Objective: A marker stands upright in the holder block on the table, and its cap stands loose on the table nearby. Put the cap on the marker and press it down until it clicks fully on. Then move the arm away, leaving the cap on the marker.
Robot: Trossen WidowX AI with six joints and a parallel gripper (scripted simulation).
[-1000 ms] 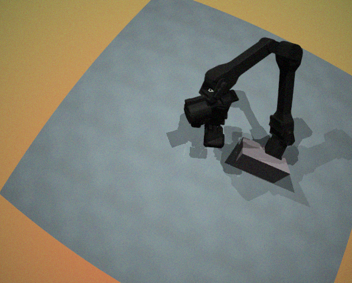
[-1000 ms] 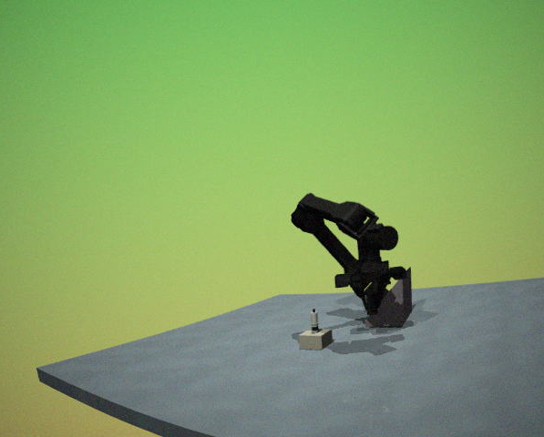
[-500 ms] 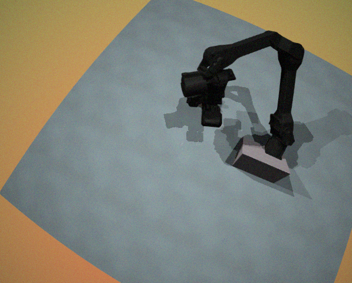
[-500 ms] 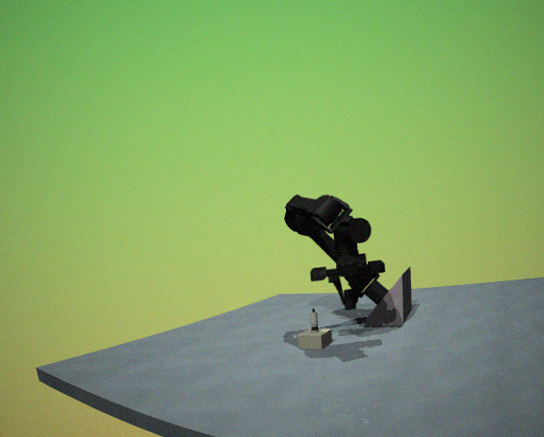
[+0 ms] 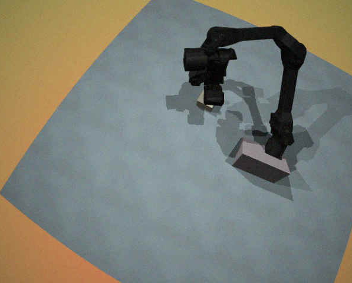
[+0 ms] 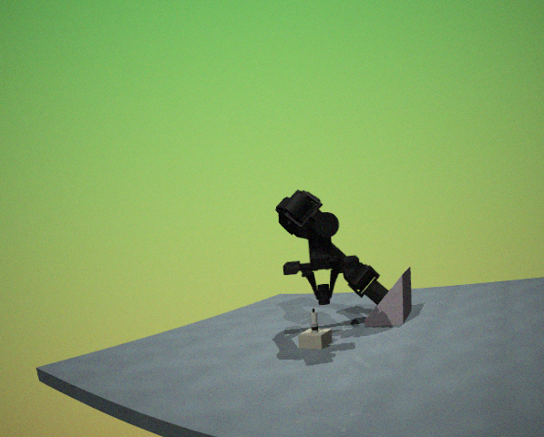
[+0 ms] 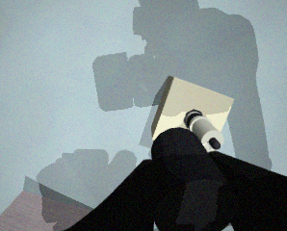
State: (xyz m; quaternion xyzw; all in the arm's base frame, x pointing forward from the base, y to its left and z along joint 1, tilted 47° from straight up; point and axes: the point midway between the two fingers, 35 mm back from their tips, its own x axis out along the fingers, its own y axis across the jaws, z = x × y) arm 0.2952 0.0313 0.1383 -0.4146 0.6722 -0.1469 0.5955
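Now: the holder block 1 cm ahead of my gripper tip, 3 cm to the right of it and 11 cm below it. From my gripper tip the other things lie so: marker cap 1 cm above.
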